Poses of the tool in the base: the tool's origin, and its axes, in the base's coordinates. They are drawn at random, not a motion.
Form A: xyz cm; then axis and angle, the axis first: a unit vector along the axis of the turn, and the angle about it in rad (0 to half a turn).
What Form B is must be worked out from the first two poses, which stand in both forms.
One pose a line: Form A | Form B
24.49 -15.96 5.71 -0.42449 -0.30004 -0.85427 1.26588 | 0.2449 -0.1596 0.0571 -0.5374 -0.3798 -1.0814
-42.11 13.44 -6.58 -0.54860 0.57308 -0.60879 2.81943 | -0.4211 0.1344 -0.0658 -1.5467 1.6158 -1.7164
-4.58 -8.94 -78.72 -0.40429 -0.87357 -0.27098 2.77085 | -0.0458 -0.0894 -0.7872 -1.1202 -2.4205 -0.7508
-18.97 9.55 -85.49 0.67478 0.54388 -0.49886 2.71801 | -0.1897 0.0955 -0.8549 1.8341 1.4783 -1.3559
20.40 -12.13 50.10 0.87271 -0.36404 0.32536 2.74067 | 0.2040 -0.1213 0.5010 2.3918 -0.9977 0.8917
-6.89 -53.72 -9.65 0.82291 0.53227 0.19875 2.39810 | -0.0689 -0.5372 -0.0965 1.9734 1.2764 0.4766
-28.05 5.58 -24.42 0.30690 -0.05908 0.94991 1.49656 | -0.2805 0.0558 -0.2442 0.4593 -0.0884 1.4216
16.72 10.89 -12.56 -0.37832 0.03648 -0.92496 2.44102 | 0.1672 0.1089 -0.1256 -0.9235 0.0890 -2.2578
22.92 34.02 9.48 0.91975 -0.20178 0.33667 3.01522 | 0.2292 0.3402 0.0948 2.7732 -0.6084 1.0151
